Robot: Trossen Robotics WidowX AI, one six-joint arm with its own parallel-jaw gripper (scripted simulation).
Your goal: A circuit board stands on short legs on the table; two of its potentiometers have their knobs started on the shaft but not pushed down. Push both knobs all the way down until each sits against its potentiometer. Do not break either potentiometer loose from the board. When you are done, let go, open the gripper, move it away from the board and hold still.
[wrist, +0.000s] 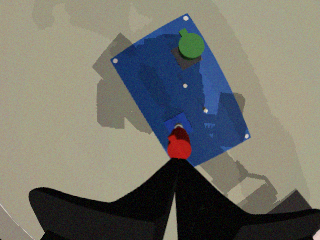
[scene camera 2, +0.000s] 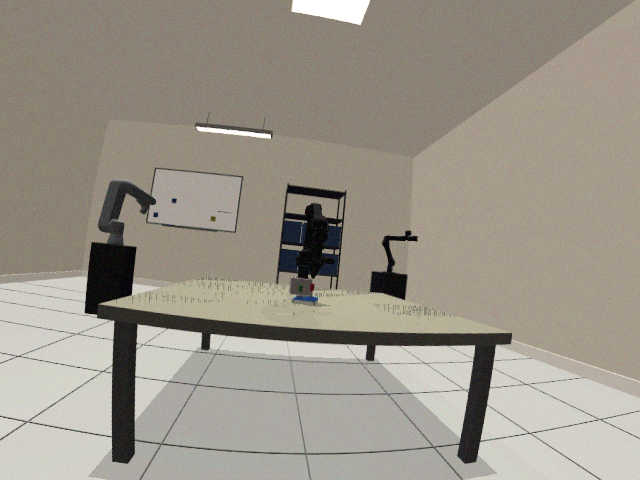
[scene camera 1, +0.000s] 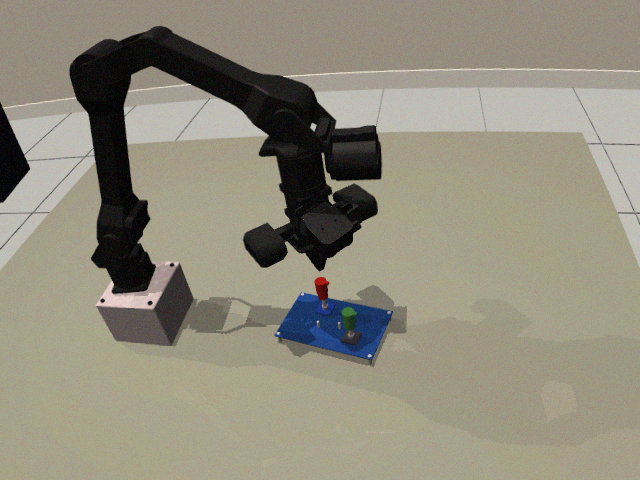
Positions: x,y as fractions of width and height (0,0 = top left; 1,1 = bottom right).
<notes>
My gripper (scene camera 1: 0.50,0.56) is shut, with nothing in its grasp.
My gripper shows as well in the wrist view (wrist: 0.55,0.69).
</notes>
